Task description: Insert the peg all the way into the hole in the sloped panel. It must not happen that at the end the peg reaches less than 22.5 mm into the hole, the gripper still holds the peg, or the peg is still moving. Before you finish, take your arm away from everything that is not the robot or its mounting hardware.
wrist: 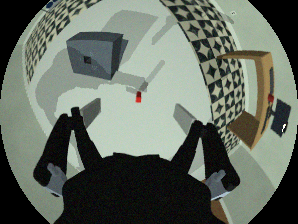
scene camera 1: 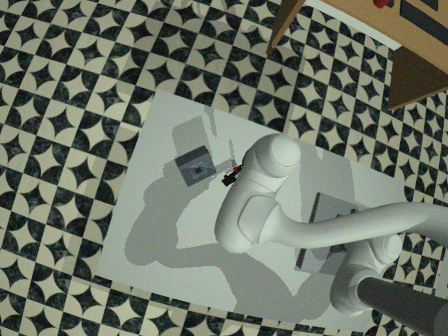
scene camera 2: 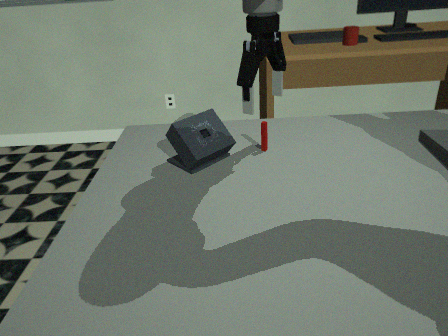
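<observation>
Gripper visible (scene camera 2: 263, 104), (wrist: 137, 107).
</observation>
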